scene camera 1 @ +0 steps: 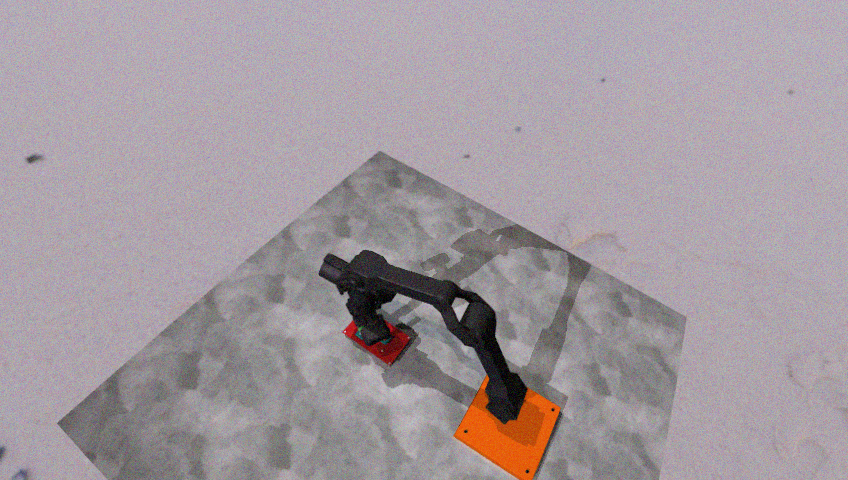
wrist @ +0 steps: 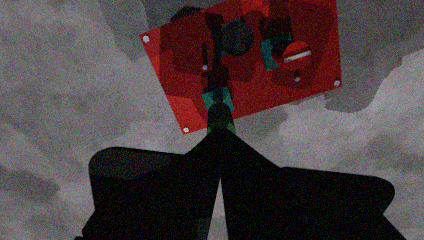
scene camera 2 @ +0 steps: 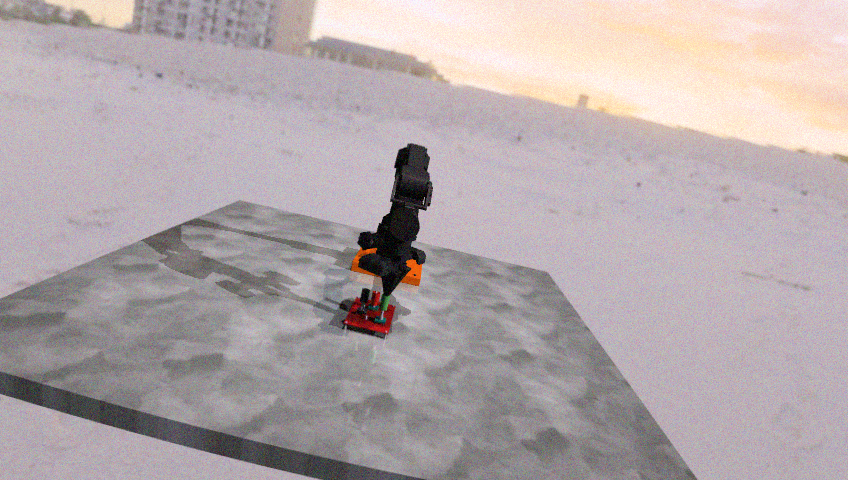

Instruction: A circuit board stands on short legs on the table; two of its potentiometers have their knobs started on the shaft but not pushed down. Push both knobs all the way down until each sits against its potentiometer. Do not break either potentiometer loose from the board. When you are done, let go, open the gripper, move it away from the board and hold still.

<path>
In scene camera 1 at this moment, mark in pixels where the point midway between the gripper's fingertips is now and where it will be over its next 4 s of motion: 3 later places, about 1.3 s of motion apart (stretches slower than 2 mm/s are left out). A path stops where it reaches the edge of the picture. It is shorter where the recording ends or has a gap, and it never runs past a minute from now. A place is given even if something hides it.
My gripper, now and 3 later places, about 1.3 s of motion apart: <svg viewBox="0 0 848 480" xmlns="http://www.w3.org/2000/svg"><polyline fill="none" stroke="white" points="361,323 361,325 362,326 424,348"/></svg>
</path>
